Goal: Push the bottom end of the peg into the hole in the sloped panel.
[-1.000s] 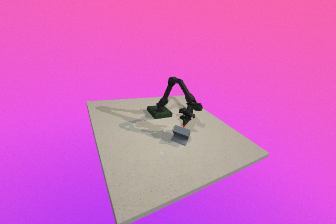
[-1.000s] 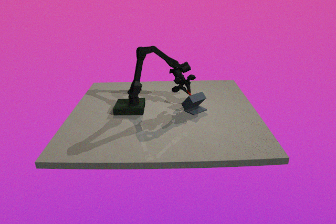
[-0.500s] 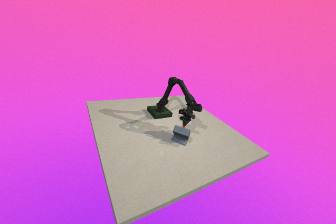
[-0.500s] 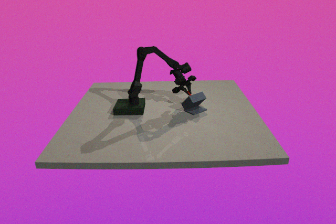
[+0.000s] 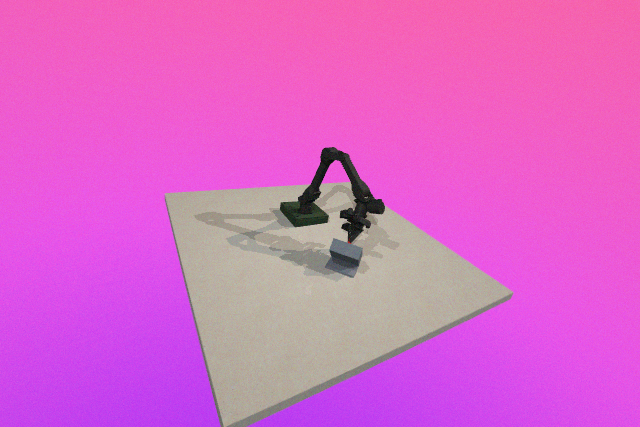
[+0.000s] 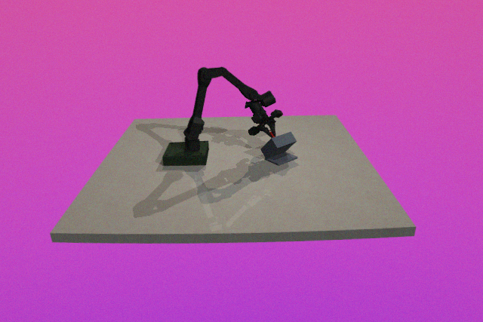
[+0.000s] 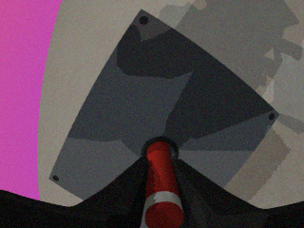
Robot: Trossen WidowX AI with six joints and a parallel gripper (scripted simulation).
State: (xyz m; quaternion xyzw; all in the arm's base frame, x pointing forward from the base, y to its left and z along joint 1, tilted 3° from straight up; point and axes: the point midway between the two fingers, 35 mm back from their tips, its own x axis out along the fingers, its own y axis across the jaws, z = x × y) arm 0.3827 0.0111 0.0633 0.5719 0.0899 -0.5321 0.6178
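The red peg lies 10 mm to the left of my gripper tip, 10 mm behind it and 10 mm above it. Round my gripper tip: sloped panel 30 mm below, 20 mm to the right, 20 mm ahead.
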